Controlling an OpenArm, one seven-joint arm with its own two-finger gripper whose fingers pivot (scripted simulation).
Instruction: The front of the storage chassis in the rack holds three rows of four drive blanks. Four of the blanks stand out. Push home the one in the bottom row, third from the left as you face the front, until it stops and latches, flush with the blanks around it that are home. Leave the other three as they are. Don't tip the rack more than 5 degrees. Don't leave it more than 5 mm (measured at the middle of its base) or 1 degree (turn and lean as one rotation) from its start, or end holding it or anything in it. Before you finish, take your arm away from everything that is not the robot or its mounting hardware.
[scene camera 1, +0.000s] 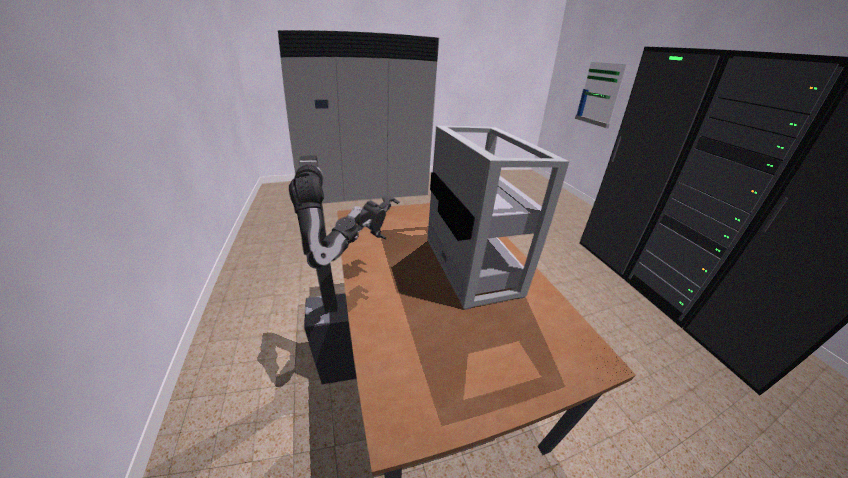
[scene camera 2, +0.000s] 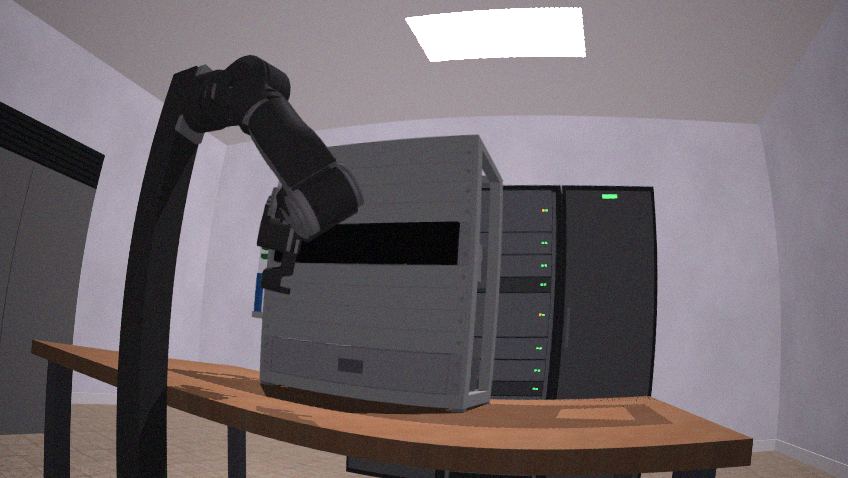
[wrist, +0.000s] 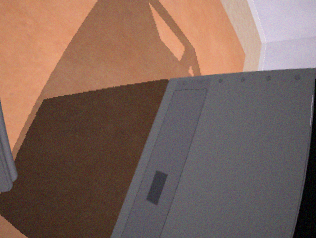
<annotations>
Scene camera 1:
dark pedestal: 331, 346
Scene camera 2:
my gripper: 282, 254
</annotations>
